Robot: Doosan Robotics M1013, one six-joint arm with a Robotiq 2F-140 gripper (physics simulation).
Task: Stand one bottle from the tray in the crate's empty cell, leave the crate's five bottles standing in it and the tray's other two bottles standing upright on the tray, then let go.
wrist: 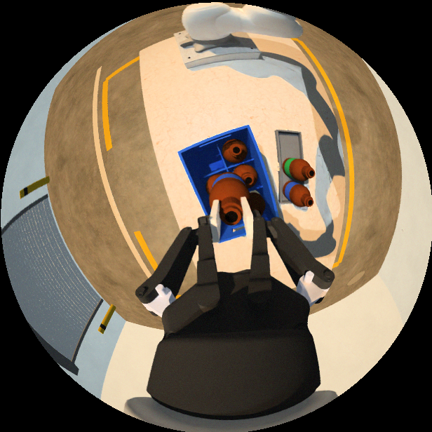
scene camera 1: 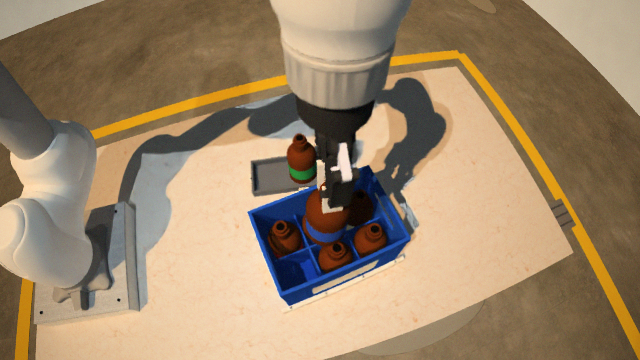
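Pixels of known places: gripper, fingertip midpoint: [scene camera 1: 329,197]; arm's base at its link origin: [scene camera 1: 81,263].
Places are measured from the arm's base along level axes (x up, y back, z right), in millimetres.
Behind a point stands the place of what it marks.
Observation:
My gripper [scene camera 1: 332,201] @(y -640, x 255, z 158 mm) [wrist: 230,207] is shut on the neck of a brown bottle with a blue band [scene camera 1: 324,220] @(y -622, x 238, z 183 mm) [wrist: 228,192], held upright above the blue crate [scene camera 1: 300,294] @(y -548, x 46, z 245 mm) [wrist: 199,151]. Bottles stand in the crate: back left [scene camera 1: 284,238] @(y -557, x 72, z 129 mm) [wrist: 234,150], back middle [wrist: 245,175], back right [scene camera 1: 361,209] @(y -732, x 62, z 121 mm) [wrist: 257,202], front middle [scene camera 1: 335,257] @(y -637, x 88, z 207 mm) and front right [scene camera 1: 370,240] @(y -718, x 75, z 196 mm). The held bottle hides the back middle one in the scene view. The front left cell [scene camera 1: 298,270] @(y -562, x -56, z 171 mm) [wrist: 215,165] is empty. A green-banded bottle [scene camera 1: 301,161] @(y -654, x 45, z -52 mm) [wrist: 296,169] and a blue-banded bottle [wrist: 297,193] stand on the grey tray [scene camera 1: 269,178] @(y -571, x -59, z -98 mm) [wrist: 289,142].
The tray lies close behind the crate, on the same pale table top [scene camera 1: 200,280] @(y -317, x -64, z 117 mm) [wrist: 175,95]. The arm's base plate [scene camera 1: 131,260] @(y -139, x -40, z 17 mm) [wrist: 220,61] is at the table's left in the scene view. The crate's walls and dividers rise around its bottles.

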